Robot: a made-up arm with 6 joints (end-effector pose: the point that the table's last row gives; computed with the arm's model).
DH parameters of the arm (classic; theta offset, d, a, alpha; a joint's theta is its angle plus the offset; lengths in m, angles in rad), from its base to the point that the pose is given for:
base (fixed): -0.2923 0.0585 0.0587 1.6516
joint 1: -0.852 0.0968 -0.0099 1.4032
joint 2: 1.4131 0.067 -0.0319 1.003
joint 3: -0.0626 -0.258 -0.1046 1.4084
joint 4: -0.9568 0 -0.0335 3.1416
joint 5: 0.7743 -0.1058 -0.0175 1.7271
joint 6: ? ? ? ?
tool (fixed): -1.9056 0.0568 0 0
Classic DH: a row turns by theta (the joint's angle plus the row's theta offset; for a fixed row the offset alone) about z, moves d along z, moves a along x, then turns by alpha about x.
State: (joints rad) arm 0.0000 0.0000 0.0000 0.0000 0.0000 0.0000
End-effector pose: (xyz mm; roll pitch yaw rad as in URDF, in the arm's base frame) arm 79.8 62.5 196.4 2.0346 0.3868 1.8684
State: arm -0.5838 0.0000 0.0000 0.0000 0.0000 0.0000
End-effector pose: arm 149.4 43.4 174.9 2.5005 0.0218 2.0147
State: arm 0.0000 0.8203 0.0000 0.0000 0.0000 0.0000
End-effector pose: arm 182.0 51.6 79.7 2.1974 0.9828 1.4168
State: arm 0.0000 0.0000 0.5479 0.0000 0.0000 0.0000
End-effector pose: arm 135.6 -27.8 198.5 2.0758 0.2978 1.3428
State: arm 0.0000 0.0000 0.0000 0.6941 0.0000 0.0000
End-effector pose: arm 79.8 104.2 245.8 1.8382 -0.2801 1.8573
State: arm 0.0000 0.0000 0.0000 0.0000 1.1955 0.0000
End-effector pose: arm 79.8 -6.6 207.9 -2.6922 1.2945 -3.0446
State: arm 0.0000 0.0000 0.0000 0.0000 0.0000 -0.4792
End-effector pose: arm 58.0 57.7 179.7 2.5305 0.2876 1.9963
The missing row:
joint 6: -0.4167 -0.0242 -0.015 1.5628
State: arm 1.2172 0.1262 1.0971 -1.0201 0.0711 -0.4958
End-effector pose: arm -103.5 -109.5 103.0 1.9642 0.4263 0.2253
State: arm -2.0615 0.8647 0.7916 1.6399 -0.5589 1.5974
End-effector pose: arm 215.6 -17.0 -107.0 1.1582 0.2269 -0.0441
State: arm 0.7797 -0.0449 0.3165 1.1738 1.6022 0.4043
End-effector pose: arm -18.8 45.6 237.3 0.7005 0.6368 0.7693
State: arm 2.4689 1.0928 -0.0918 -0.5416 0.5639 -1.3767
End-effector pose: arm 28.8 54.4 51.9 2.5261 -0.3825 -0.5898
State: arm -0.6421 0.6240 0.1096 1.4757 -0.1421 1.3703
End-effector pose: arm 260.3 51.4 165.9 1.3903 -0.5515 0.4937
